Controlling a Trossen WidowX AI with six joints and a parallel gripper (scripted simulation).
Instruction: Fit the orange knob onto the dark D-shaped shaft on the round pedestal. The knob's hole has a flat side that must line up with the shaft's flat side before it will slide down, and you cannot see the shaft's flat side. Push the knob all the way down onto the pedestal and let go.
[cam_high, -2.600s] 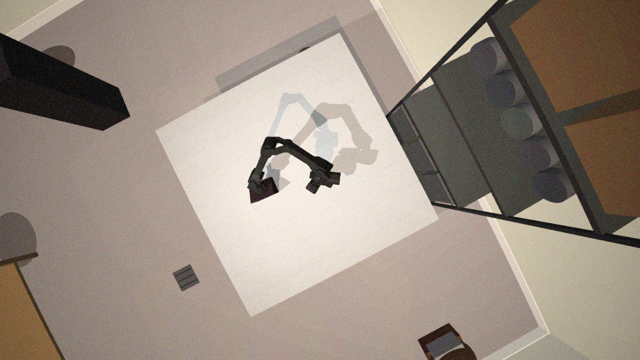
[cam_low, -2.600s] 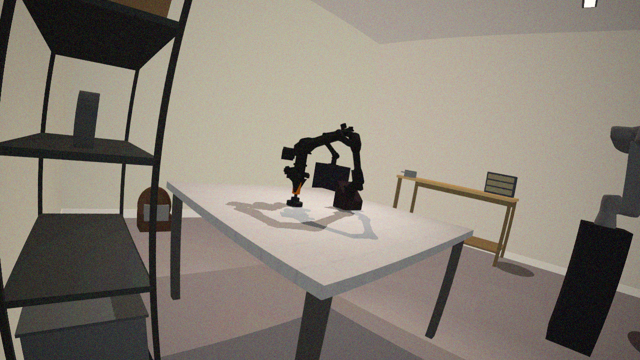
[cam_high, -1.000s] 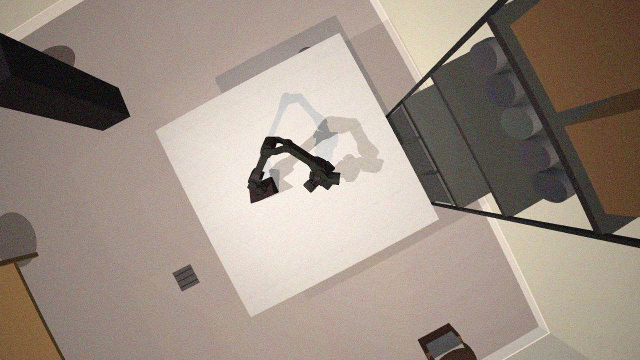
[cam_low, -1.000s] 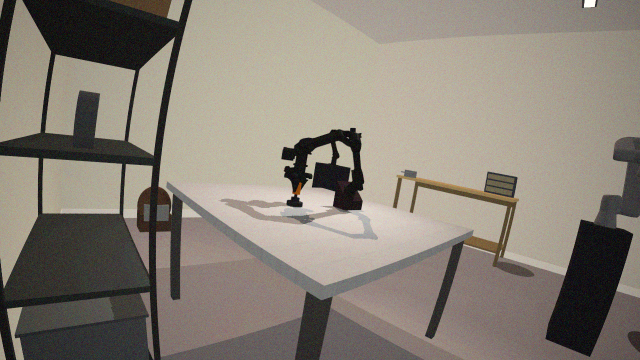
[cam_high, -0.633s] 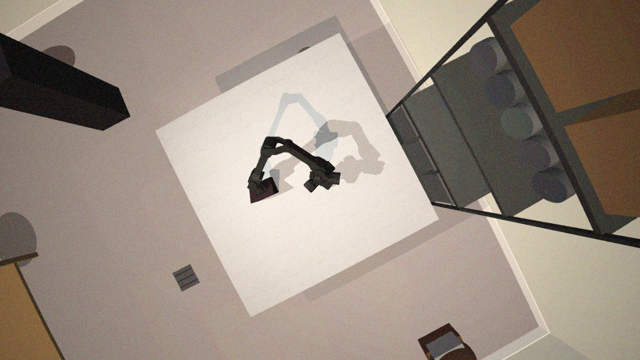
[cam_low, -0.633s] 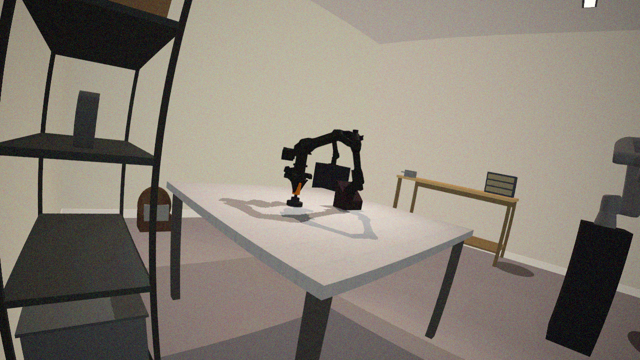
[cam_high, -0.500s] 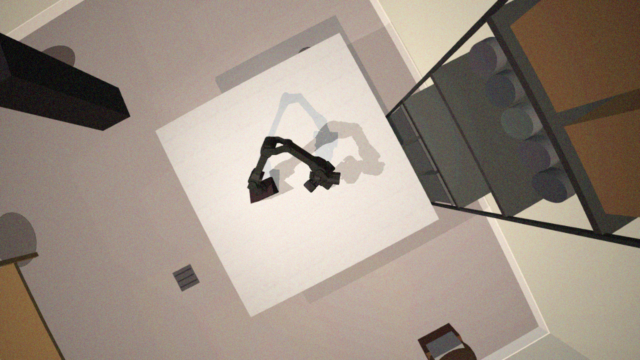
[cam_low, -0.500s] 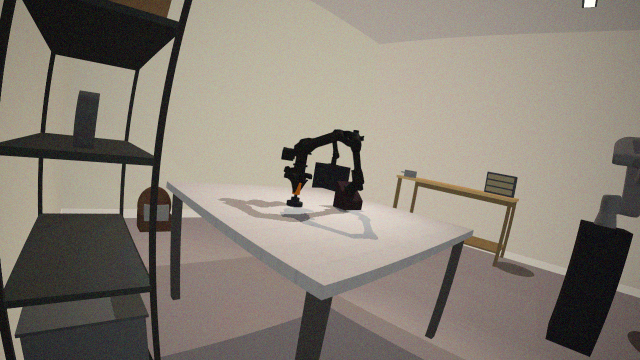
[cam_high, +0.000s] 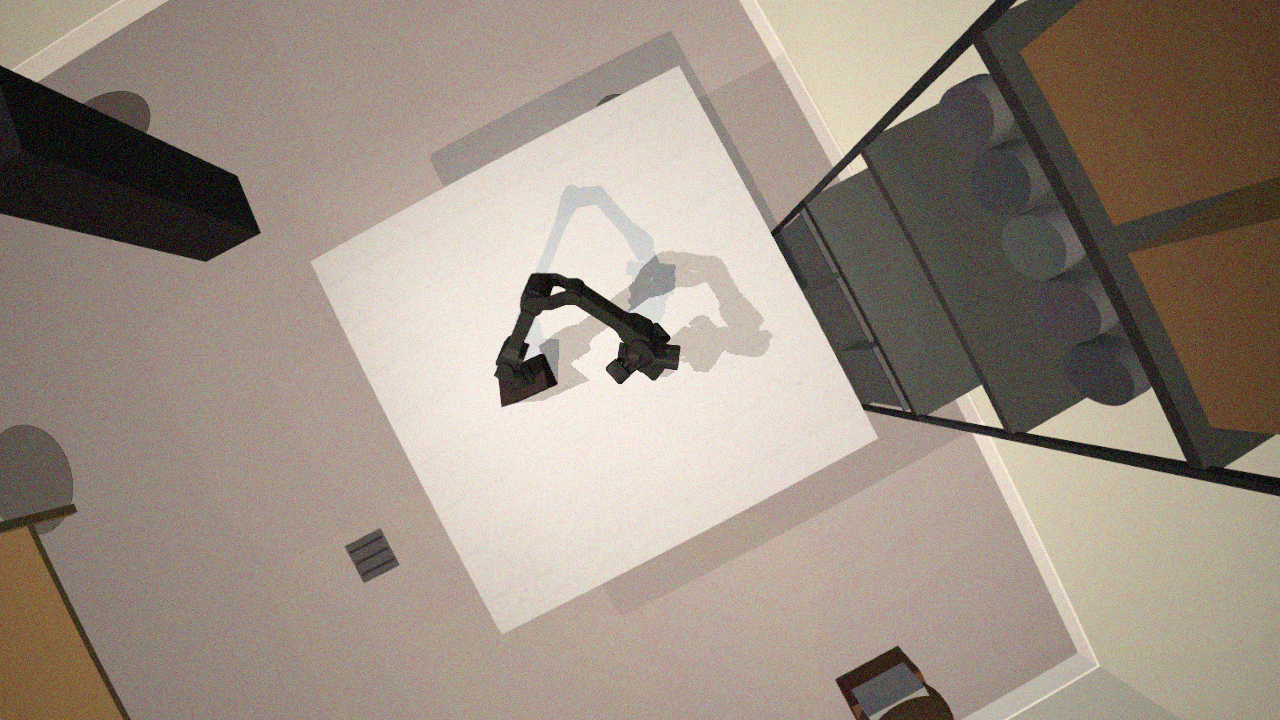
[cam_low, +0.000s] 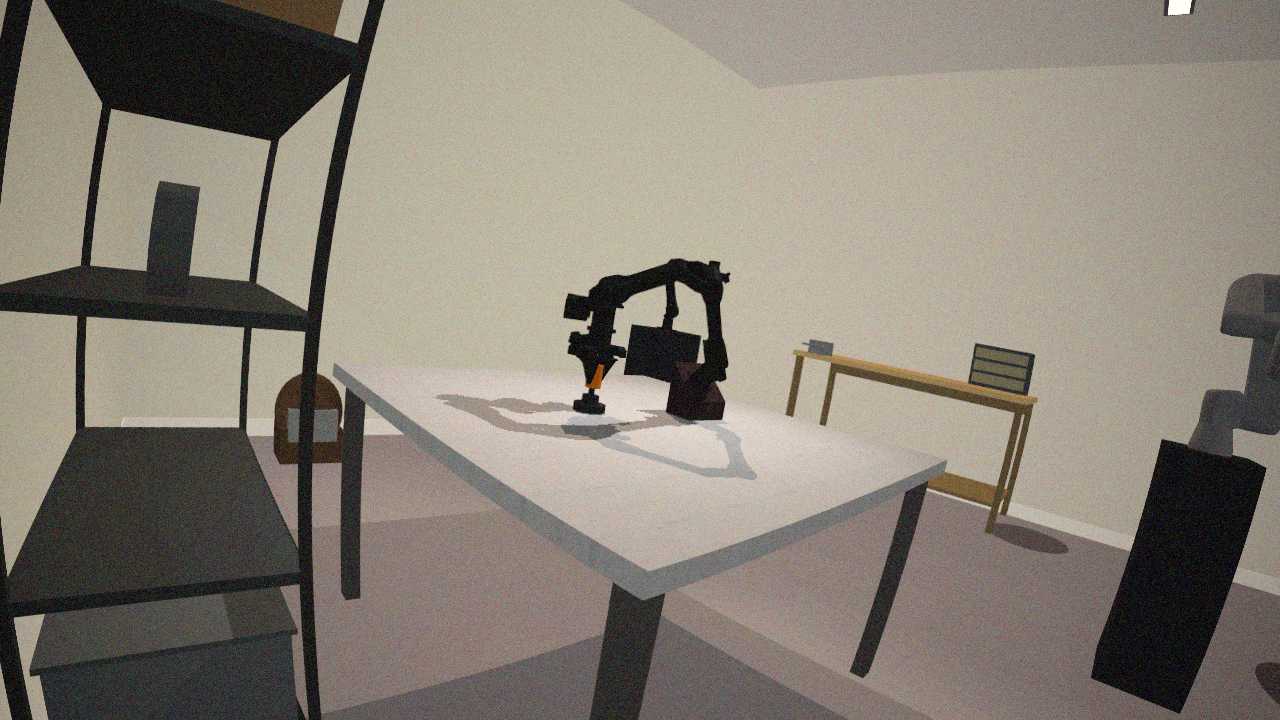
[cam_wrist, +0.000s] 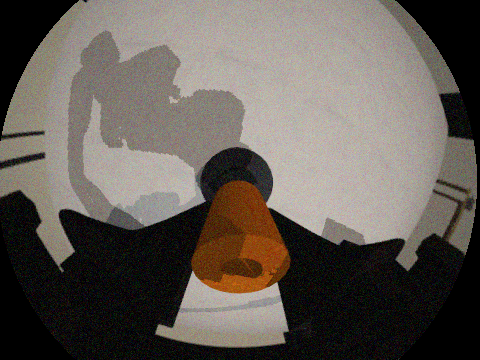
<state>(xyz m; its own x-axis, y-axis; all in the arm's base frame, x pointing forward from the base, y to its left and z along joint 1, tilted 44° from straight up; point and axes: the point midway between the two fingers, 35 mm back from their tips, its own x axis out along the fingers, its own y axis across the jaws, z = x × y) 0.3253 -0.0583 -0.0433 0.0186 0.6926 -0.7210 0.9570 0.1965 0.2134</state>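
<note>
The orange knob is 2 cm above my gripper tip. From my gripper tip the other things lie so: dark round pedestal: 4 cm below.
</note>
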